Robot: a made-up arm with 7 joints.
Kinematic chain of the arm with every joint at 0, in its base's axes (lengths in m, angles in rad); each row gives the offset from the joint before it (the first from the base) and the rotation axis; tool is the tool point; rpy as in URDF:
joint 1: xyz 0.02 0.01 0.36 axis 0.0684 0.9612 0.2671
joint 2: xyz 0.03 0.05 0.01 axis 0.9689 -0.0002 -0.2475
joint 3: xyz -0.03 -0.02 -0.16 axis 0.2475 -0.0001 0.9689
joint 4: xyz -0.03 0.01 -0.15 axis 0.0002 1 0
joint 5: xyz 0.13 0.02 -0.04 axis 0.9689 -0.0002 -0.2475
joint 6: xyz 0.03 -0.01 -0.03 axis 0.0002 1 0
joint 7: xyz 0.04 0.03 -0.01 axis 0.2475 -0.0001 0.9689
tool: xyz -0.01 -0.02 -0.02 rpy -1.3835 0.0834 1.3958
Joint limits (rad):
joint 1: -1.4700..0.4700
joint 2: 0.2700..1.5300
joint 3: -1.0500..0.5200
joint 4: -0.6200..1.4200
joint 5: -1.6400..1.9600
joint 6: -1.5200..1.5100
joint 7: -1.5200..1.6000
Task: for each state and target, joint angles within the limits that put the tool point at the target. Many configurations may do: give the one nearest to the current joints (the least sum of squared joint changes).
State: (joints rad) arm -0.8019 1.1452 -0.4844 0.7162 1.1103 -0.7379 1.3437
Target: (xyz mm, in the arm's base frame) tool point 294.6 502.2 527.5
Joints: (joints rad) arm -1.0904 1.5300 -0.1669 0.9826 1.0838 -0.5729 1.3388
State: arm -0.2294 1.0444 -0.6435 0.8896 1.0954 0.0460 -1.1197
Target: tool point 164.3 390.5 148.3
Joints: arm 0.2196 1.2990 -0.5278 0.1373 1.3039 0.1654 -1.2082
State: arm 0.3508 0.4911 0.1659 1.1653 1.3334 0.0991 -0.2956
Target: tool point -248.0 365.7 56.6
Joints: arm 0.4700 0.5396 0.2746 1.4172 1.2839 0.1491 -0.3049
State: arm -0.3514 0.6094 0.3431 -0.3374 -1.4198 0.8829 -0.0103
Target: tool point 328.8 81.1 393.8
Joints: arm -1.0968 0.5155 0.2661 -0.5642 -1.4926 0.7944 0.0357
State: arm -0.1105 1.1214 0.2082 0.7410 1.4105 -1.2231 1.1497
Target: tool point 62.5 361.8 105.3
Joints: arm 0.4565 0.9234 0.2435 0.1294 1.3158 -1.5179 1.2000
